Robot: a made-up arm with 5 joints. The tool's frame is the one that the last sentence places. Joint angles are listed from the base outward.
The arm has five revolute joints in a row. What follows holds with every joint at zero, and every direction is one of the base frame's. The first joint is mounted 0.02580 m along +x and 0.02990 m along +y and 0.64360 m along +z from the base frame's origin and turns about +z. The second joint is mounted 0.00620 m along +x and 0.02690 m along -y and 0.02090 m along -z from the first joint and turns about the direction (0, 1, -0.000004). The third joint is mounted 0.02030 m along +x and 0.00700 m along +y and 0.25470 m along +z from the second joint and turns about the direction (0, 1, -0.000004). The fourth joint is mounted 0.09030 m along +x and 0.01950 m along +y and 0.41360 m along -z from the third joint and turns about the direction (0, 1, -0.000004). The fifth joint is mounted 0.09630 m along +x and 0.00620 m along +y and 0.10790 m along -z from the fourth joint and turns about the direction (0, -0.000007, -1). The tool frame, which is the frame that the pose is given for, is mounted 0.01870 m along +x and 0.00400 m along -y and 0.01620 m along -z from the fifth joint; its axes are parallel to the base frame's.
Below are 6 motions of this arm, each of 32 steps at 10 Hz.
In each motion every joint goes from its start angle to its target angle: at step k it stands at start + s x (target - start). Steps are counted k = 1, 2, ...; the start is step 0. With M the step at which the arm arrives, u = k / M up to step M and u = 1 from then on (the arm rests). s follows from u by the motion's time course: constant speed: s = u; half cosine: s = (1 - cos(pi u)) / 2; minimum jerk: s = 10 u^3 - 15 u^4 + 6 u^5.
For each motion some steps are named. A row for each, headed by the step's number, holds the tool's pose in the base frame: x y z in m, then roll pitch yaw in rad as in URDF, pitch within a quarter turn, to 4 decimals.
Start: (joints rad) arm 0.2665 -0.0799 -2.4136 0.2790 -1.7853
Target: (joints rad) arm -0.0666 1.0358 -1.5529 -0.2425 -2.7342
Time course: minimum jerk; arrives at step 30
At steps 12, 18, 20, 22, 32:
12: 0.5844 0.1448 1.1807 -1.7791 0.5064 1.6294
18: 0.7664 0.0799 0.7560 -1.0605 0.7943 1.9899
20: 0.7638 0.0521 0.6238 -0.7997 0.8020 2.1838
22: 0.7429 0.0299 0.5195 -0.5968 0.7726 2.3436
32: 0.6881 0.0026 0.3858 -0.3599 0.6845 2.5382

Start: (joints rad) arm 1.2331 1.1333 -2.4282 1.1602 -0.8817
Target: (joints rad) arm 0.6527 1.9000 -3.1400 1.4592 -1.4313
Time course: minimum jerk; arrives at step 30
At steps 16, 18, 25, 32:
16: 0.4903 0.6586 0.4345 0.0597 0.0238 2.0982
18: 0.5259 0.6178 0.4044 0.1017 0.0330 2.0955
25: 0.5892 0.5095 0.3368 0.2041 0.0325 2.0884
32: 0.5950 0.4949 0.3287 0.2171 0.0302 2.0873

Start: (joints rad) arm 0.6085 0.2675 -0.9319 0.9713 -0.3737
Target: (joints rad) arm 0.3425 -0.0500 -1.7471 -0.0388 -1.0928
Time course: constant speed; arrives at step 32
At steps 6, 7, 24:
6: 0.5117 0.3471 0.5599 -0.0463 -0.0828 1.0691
7: 0.5238 0.3493 0.5827 -0.0825 -0.1394 1.0871
24: 0.5703 0.2857 1.0170 -1.2336 -0.6300 1.7762

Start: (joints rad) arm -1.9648 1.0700 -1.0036 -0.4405 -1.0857
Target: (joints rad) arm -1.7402 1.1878 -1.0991 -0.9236 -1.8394
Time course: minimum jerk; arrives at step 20
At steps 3, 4, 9, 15, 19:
3: -0.1250 -0.3937 0.2336 -0.3487 -0.1698 -0.8231
4: -0.1220 -0.3956 0.2347 -0.3659 -0.1675 -0.7914
9: -0.0879 -0.4131 0.2468 -0.5544 -0.0947 -0.4541
15: -0.0377 -0.4259 0.2631 -0.7781 0.1346 -0.0573
19: -0.0272 -0.4269 0.2663 -0.8163 0.1973 0.0125

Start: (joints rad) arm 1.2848 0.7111 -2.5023 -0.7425 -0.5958
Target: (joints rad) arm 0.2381 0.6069 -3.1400 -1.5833 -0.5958
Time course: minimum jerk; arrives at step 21
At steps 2, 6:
2: 0.1714 0.5561 1.1499 -2.7778 -0.4833 -2.5510
6: 0.2206 0.4771 1.1813 -2.9218 -0.3111 -2.6387

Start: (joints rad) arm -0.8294 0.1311 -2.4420 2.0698 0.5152
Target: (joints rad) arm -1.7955 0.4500 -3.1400 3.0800 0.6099
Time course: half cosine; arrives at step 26
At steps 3, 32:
3: 0.3057 -0.3064 1.1237 0.1106 -0.1912 -1.3897
32: -0.0465 -0.2495 1.0984 -0.2312 0.3169 -2.4425

